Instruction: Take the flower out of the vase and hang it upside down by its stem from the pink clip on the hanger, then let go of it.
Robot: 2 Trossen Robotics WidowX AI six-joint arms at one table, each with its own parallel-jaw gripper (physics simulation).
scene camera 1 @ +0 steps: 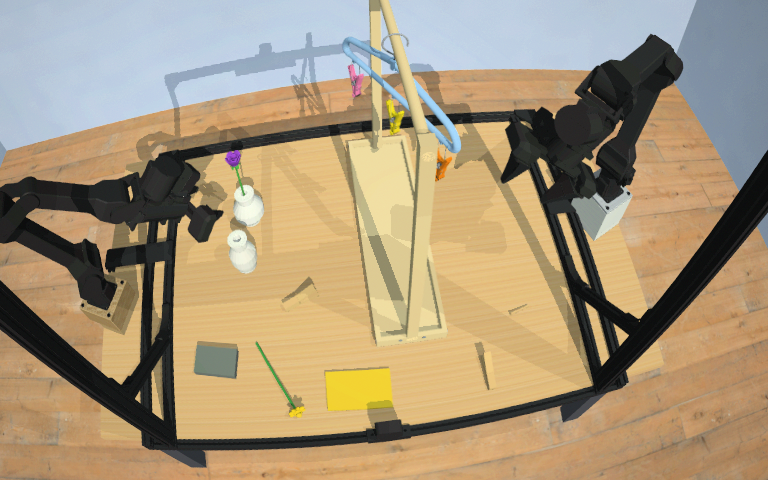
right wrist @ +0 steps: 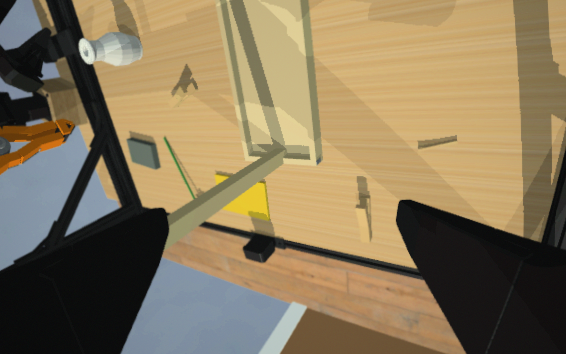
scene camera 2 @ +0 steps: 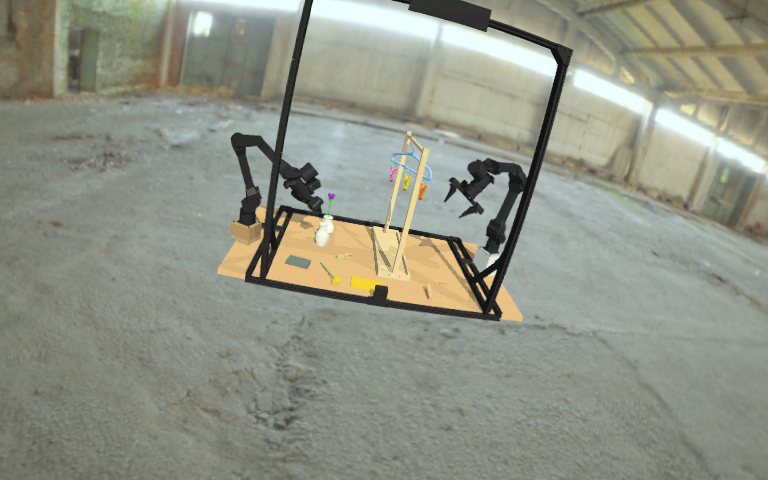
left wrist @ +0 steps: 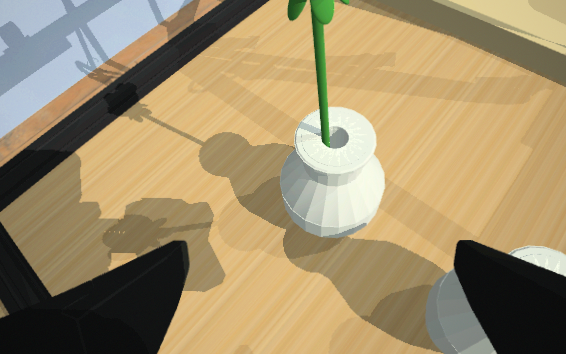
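Where they show: left gripper, between the fingertips: (scene camera 1: 209,200) (right wrist: 32,10) (left wrist: 320,253); right gripper, between the fingertips: (scene camera 1: 522,191) (right wrist: 284,215) (scene camera 2: 451,209); left arm's base, origin of its link: (scene camera 1: 102,294) (right wrist: 43,106) (scene camera 2: 246,222); right arm's base, origin of its link: (scene camera 1: 606,188) (scene camera 2: 491,250).
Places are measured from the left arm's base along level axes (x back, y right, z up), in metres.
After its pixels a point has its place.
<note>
A purple flower (scene camera 1: 233,159) @(y -0.317, x -0.246, z 0.115 m) (scene camera 2: 331,195) @(y -0.305, x -0.251, z 0.121 m) stands upright in a white vase (scene camera 1: 249,209) @(y -0.292, x -0.268, z -0.015 m) (scene camera 2: 329,225) @(y -0.295, x -0.272, z -0.019 m). The left wrist view shows its green stem (left wrist: 321,75) @(y -0.314, x -0.246, z 0.061 m) in the mouth of that vase (left wrist: 332,195) @(y -0.292, x -0.242, z -0.013 m); its bloom is cut off there. The pink clip (scene camera 1: 355,80) @(y -0.413, x -0.479, z 0.274 m) (scene camera 2: 392,173) @(y -0.411, x -0.480, z 0.272 m) hangs from the far left end of the blue hanger (scene camera 1: 454,141) @(y -0.225, x -0.674, z 0.353 m) (scene camera 2: 428,172) @(y -0.228, x -0.668, z 0.358 m). My left gripper (left wrist: 320,253) @(y -0.248, x -0.206, z 0.058 m) is open and empty, left of the vase in scene camera 1, its fingers short of the stem. My right gripper (scene camera 1: 524,190) @(y -0.264, x -0.791, z 0.228 m) (scene camera 2: 453,207) @(y -0.264, x -0.791, z 0.228 m) (right wrist: 284,215) @(y -0.264, x -0.791, z 0.228 m) is open and empty, raised at the right.
A second white vase (scene camera 1: 243,255) @(y -0.180, x -0.297, z -0.011 m) (scene camera 2: 321,236) @(y -0.169, x -0.291, z -0.027 m) (left wrist: 450,310) @(y -0.209, x -0.262, z -0.021 m) (right wrist: 119,49) @(y -0.202, x -0.310, z -0.025 m) stands beside the first. The wooden stand (scene camera 1: 421,237) @(y -0.106, x -0.652, z 0.283 m) holds the hanger, with yellow (scene camera 1: 395,117) @(y -0.326, x -0.570, z 0.279 m) and orange (scene camera 1: 442,165) @(y -0.238, x -0.659, z 0.282 m) clips. A yellow flower (scene camera 1: 296,411) @(y 0.094, x -0.482, z -0.053 m), yellow sheet (scene camera 1: 356,387) @(y 0.011, x -0.574, z -0.071 m) and grey block (scene camera 1: 216,360) @(y 0.037, x -0.295, z -0.062 m) lie in front.
</note>
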